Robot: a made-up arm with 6 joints.
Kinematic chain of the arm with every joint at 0, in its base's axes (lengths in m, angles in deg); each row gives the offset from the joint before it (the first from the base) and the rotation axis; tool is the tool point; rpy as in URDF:
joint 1: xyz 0 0 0.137 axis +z
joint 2: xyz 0 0 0 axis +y
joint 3: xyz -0.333 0 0.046 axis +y
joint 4: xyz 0.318 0 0.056 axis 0.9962 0 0.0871
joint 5: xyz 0 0 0 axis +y
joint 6: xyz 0.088 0 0.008 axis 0.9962 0 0.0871
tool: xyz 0 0 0 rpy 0 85 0
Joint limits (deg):
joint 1: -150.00..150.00
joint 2: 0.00..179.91
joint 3: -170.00..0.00
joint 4: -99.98..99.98
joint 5: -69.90..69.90
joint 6: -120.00..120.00
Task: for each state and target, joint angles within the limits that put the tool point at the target. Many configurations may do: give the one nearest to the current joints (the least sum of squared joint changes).
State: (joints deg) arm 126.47 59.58 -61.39 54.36 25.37 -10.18
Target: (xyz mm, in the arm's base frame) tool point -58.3 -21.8 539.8
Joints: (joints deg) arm 138.15 24.63 -55.50 60.62 45.93 -10.18
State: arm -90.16 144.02 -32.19 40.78 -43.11 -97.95
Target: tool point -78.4 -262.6 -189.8
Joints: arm -98.51 161.44 -47.02 40.27 -42.43 -97.95
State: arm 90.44 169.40 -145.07 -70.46 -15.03 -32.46
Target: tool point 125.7 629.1 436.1
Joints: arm 75.81 127.89 -126.66 -72.65 -22.38 -32.46
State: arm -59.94 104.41 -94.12 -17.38 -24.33 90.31
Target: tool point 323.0 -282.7 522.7
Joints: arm -42.87 86.51 -79.63 -19.34 -25.14 90.31
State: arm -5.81 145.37 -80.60 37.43 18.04 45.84
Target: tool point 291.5 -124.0 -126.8
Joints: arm -26.26 147.46 -53.68 34.47 21.01 45.84
